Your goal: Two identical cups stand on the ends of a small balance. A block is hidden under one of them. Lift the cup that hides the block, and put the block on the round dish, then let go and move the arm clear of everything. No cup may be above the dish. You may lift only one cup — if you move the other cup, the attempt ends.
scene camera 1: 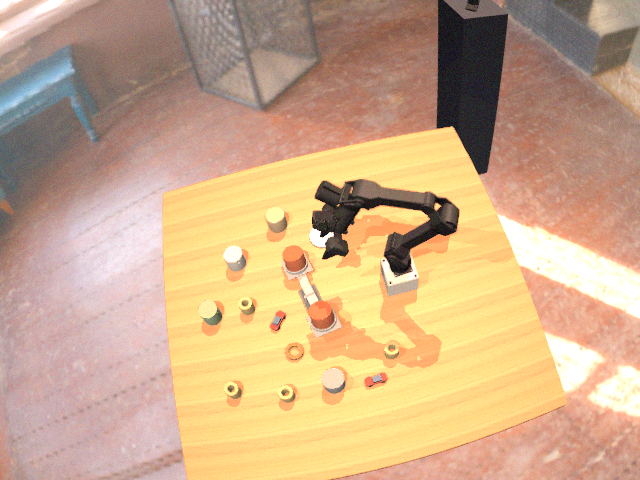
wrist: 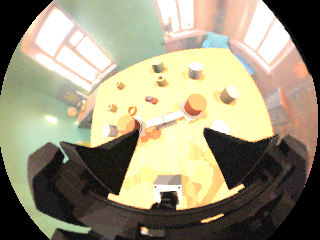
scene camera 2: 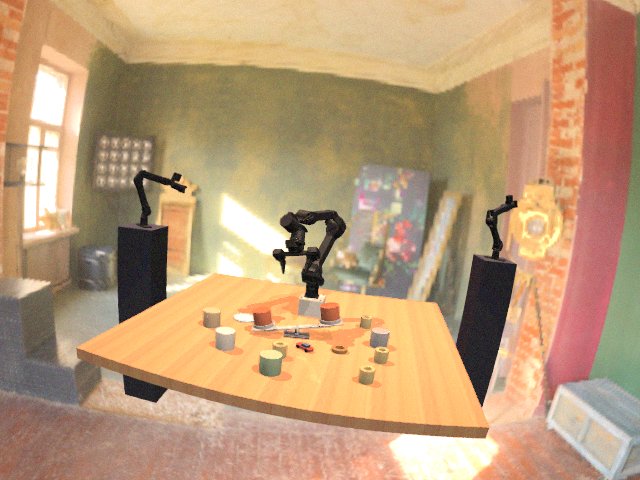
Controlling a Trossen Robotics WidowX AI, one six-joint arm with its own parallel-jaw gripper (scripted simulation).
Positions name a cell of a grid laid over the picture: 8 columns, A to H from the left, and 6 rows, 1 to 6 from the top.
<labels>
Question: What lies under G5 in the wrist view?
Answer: My gripper.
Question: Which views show my gripper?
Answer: Scene camera 1, the wrist view and scene camera 2: all of them.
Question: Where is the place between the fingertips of my gripper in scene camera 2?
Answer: D4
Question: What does my gripper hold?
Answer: Nothing.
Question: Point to a grey balance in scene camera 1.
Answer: D4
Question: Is my gripper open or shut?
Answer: Open.
</labels>
